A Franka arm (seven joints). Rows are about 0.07 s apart.
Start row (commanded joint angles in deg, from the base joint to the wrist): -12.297 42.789 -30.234 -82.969 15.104 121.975 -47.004
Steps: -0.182 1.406 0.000 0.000 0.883 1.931 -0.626; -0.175 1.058 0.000 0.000 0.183 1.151 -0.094; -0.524 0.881 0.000 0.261 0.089 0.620 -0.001; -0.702 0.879 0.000 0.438 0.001 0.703 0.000; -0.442 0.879 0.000 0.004 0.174 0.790 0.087; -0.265 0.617 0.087 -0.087 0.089 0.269 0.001; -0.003 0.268 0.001 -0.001 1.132 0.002 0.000; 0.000 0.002 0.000 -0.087 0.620 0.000 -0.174; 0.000 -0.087 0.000 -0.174 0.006 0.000 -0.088
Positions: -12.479 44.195 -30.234 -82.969 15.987 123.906 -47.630; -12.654 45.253 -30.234 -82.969 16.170 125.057 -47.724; -13.178 46.134 -30.234 -82.708 16.259 125.677 -47.725; -13.880 47.013 -30.234 -82.270 16.260 126.380 -47.725; -14.322 47.892 -30.234 -82.266 16.434 127.170 -47.638; -14.587 48.509 -30.147 -82.353 16.523 127.439 -47.637; -14.590 48.777 -30.146 -82.354 17.655 127.441 -47.637; -14.590 48.779 -30.146 -82.441 18.275 127.441 -47.811; -14.590 48.692 -30.146 -82.615 18.281 127.441 -47.899
